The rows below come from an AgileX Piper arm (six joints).
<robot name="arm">
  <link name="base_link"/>
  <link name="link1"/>
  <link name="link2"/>
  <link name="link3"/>
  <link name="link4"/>
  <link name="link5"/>
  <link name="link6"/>
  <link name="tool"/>
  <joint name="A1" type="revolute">
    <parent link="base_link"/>
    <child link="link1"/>
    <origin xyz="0 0 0.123" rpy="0 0 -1.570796"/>
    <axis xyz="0 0 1"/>
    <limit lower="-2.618" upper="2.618"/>
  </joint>
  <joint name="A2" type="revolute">
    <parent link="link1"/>
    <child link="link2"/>
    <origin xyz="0 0 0" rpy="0 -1.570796 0"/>
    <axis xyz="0 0 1"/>
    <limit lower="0" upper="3.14"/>
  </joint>
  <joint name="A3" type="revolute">
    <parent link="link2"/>
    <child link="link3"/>
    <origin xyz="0.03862 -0.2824 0" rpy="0 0 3.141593"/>
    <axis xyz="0 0 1"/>
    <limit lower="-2.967" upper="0"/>
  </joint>
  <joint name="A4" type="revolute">
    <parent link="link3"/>
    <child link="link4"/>
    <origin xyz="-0.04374 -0.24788 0" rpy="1.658 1.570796 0"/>
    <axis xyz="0 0 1"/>
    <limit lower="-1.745" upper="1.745"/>
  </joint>
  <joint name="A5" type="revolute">
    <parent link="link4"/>
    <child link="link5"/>
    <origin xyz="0 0 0" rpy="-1.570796 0 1.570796"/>
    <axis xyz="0 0 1"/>
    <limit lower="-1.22" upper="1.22"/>
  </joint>
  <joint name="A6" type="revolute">
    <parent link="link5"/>
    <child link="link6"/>
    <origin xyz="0 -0.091 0" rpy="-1.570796 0 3.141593"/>
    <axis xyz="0 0 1"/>
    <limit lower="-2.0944" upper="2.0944"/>
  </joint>
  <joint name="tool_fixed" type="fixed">
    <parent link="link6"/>
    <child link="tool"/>
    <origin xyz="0 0 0" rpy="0 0 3.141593"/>
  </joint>
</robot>
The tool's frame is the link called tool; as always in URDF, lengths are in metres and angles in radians.
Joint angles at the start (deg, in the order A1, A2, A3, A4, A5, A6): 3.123, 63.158, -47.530, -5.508, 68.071, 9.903
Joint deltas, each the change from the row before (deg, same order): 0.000, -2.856, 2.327, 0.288, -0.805, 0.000; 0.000, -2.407, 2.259, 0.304, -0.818, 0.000; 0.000, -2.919, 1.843, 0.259, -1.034, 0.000; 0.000, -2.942, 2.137, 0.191, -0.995, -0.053; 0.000, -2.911, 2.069, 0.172, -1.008, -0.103; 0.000, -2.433, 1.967, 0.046, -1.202, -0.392; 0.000, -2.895, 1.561, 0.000, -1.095, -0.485; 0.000, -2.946, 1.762, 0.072, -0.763, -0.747; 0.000, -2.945, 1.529, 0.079, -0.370, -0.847; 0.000, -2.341, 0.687, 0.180, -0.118, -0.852; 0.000, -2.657, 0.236, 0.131, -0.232, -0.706
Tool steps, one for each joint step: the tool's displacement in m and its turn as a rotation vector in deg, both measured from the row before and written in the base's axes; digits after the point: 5 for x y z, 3 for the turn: -0.01104, -0.00013, -0.00226, 0.369, -1.312, 0.022; -0.00948, -0.00003, -0.00374, 0.364, -0.944, 0.018; -0.00949, -0.00009, -0.00079, 0.384, -2.089, 0.043; -0.00989, -0.00021, -0.00271, 0.283, -1.780, 0.101; -0.00938, -0.00021, -0.00299, 0.248, -1.829, 0.151; -0.00744, -0.00028, -0.00387, 0.011, -1.641, 0.450; -0.00782, -0.00037, -0.00134, -0.044, -2.400, 0.528; -0.00844, -0.00032, -0.00293, -0.129, -1.907, 0.728; -0.00836, -0.00033, -0.00249, -0.200, -1.745, 0.779; -0.00607, -0.00008, 0.00026, -0.127, -1.730, 0.752; -0.00615, -0.00014, 0.00289, -0.082, -2.620, 0.624
